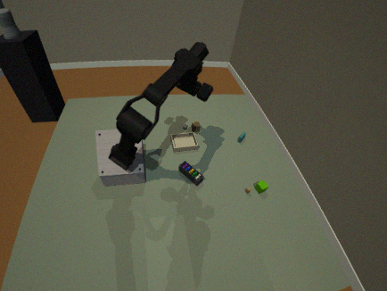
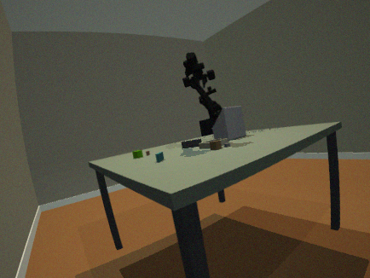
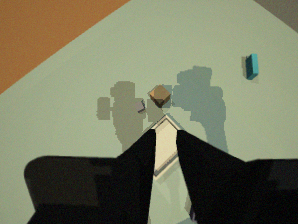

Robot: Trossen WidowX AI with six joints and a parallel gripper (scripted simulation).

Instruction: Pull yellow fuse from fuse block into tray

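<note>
Now: the yellow fuse 200 mm to the right of my gripper tip and 300 mm below it. From my gripper tip the other things lie so: purple fuse (20 mm behind, 160 mm to the right, 300 mm below); then brown cube (80 mm ahead, 120 mm to the left, 310 mm below); then tray (10 mm to the left, 330 mm below).
</note>
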